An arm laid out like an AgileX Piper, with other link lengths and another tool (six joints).
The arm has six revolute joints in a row. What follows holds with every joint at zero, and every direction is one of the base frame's. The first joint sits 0.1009 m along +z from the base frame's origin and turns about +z. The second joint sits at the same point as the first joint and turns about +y. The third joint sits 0.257 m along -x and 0.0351 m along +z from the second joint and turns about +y. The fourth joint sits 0.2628 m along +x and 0.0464 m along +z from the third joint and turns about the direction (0.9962, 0, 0.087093). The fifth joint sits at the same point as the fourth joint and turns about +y. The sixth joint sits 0.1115 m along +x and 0.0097 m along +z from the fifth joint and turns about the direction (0.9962, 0, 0.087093). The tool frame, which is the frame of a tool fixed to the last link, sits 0.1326 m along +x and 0.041 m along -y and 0.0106 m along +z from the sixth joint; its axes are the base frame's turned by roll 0.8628, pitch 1.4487 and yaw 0.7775 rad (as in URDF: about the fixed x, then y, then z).
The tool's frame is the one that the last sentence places.
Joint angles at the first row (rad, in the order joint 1, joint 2, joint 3, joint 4, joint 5, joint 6):
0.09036 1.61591 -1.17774 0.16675 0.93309 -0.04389
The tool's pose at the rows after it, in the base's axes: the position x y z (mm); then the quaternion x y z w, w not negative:
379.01 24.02 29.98 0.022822 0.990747 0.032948 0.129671
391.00 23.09 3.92 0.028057 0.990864 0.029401 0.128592
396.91 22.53 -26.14 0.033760 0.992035 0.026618 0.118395
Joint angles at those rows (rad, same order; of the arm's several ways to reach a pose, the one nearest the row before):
0.09035 1.67309 -1.18000 0.15946 0.89253 -0.04391
0.09035 1.75444 -1.18085 0.15946 0.81420 -0.04390
0.09035 1.84082 -1.18084 0.16379 0.74819 -0.04390

